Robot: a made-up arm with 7 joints. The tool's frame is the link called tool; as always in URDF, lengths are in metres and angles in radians. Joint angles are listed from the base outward.
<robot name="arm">
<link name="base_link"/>
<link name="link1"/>
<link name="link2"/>
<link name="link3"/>
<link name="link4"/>
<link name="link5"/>
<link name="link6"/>
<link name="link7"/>
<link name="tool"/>
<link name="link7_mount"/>
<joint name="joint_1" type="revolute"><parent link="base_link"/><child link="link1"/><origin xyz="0 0 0.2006"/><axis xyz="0 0 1"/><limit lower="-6.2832" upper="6.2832"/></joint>
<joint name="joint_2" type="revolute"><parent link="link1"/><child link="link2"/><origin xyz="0 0 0"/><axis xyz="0 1 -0.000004"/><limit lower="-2.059" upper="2.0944"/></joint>
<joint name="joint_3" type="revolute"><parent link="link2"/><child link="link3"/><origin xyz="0 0 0.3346"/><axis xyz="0 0 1"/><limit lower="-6.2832" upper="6.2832"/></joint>
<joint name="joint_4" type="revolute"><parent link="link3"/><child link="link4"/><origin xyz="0.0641 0 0"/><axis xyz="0 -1 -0.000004"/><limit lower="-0.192" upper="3.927"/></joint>
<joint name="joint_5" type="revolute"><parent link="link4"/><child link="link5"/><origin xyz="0.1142 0 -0.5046"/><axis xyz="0 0.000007 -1"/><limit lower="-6.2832" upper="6.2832"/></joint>
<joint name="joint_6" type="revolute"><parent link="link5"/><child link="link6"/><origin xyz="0 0 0"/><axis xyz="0 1 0.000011"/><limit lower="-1.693" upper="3.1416"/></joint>
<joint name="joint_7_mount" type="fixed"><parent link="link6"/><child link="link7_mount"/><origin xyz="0.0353 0 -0.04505"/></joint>
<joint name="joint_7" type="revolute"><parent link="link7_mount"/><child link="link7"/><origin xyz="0.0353 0 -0.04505"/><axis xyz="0 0.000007 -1"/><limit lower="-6.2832" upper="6.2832"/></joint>
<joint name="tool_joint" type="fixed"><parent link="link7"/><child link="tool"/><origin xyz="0 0 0" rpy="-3.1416 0 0"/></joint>
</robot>
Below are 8 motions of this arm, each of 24 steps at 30 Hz.
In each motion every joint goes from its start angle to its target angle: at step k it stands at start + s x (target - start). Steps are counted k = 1, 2, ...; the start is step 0. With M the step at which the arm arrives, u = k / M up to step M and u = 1 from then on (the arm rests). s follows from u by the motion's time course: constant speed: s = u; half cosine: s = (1 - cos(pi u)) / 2; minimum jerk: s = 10 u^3 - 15 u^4 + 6 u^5.
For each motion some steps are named. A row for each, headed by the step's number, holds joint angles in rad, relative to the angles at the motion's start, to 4 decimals.
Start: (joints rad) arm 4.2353 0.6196 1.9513 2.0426 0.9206 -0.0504 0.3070
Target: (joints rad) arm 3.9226 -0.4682 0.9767 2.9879 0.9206 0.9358 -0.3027
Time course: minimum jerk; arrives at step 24
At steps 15, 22, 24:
15: -0.2266 -0.7884 -0.7064 0.6851 0.0000 0.7148 -0.4419
22: -0.3111 -1.0823 -0.9696 0.9405 0.0000 0.9812 -0.6066
24: -0.3127 -1.0878 -0.9746 0.9453 0.0000 0.9862 -0.6097

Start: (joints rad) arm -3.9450 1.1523 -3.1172 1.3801 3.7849 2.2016 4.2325
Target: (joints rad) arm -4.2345 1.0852 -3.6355 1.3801 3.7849 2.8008 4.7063
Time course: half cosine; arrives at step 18
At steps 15, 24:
15: -0.2701 -0.0626 -0.4836 0.0000 0.0000 0.5591 0.4421
24: -0.2895 -0.0671 -0.5183 0.0000 0.0000 0.5992 0.4738

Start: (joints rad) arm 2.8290 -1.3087 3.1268 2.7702 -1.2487 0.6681 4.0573
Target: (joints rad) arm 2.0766 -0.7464 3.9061 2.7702 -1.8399 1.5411 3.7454
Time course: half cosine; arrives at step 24
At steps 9, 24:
9: -0.2322 0.1736 0.2405 0.0000 -0.1825 0.2695 -0.0963
24: -0.7524 0.5623 0.7793 0.0000 -0.5912 0.8730 -0.3119

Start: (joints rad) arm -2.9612 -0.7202 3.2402 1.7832 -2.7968 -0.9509 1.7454
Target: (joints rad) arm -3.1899 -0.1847 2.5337 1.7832 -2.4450 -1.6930 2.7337
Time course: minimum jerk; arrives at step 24
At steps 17, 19, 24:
17: -0.1939 0.4540 -0.5989 0.0000 0.2982 -0.6291 0.8378
19: -0.2139 0.5009 -0.6609 0.0000 0.3291 -0.6942 0.9245
24: -0.2287 0.5355 -0.7065 0.0000 0.3518 -0.7421 0.9883

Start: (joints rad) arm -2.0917 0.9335 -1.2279 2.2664 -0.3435 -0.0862 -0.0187
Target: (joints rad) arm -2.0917 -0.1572 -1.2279 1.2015 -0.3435 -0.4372 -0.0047
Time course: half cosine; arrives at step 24
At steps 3, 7, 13, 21, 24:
3: 0.0000 -0.0415 0.0000 -0.0405 0.0000 -0.0134 0.0005
7: 0.0000 -0.2134 0.0000 -0.2083 0.0000 -0.0687 0.0027
13: 0.0000 -0.6165 0.0000 -0.6019 0.0000 -0.1984 0.0079
21: 0.0000 -1.0492 0.0000 -1.0244 0.0000 -0.3376 0.0135
24: 0.0000 -1.0907 0.0000 -1.0649 0.0000 -0.3510 0.0140

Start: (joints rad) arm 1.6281 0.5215 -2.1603 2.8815 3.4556 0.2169 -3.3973
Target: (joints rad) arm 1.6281 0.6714 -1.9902 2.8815 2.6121 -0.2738 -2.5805
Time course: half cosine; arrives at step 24
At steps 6, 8, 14, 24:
6: 0.0000 0.0220 0.0249 0.0000 -0.1235 -0.0719 0.1196
8: 0.0000 0.0375 0.0425 0.0000 -0.2109 -0.1227 0.2042
14: 0.0000 0.0943 0.1071 0.0000 -0.5309 -0.3089 0.5141
24: 0.0000 0.1499 0.1701 0.0000 -0.8435 -0.4907 0.8168

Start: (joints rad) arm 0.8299 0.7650 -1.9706 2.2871 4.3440 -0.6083 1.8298
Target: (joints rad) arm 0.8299 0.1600 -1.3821 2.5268 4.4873 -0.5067 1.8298
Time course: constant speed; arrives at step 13
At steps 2, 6, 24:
2: 0.0000 -0.0931 0.0905 0.0369 0.0220 0.0156 0.0000
6: 0.0000 -0.2792 0.2716 0.1106 0.0661 0.0469 0.0000
24: 0.0000 -0.6050 0.5885 0.2397 0.1433 0.1016 0.0000

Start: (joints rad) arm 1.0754 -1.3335 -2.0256 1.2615 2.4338 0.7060 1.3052
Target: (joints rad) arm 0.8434 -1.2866 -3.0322 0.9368 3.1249 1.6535 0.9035
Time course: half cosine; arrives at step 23
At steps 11, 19, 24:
11: -0.1081 0.0218 -0.4690 -0.1513 0.3220 0.4414 -0.1871
19: -0.2151 0.0435 -0.9333 -0.3011 0.6408 0.8785 -0.3725
24: -0.2320 0.0469 -1.0066 -0.3247 0.6911 0.9475 -0.4017

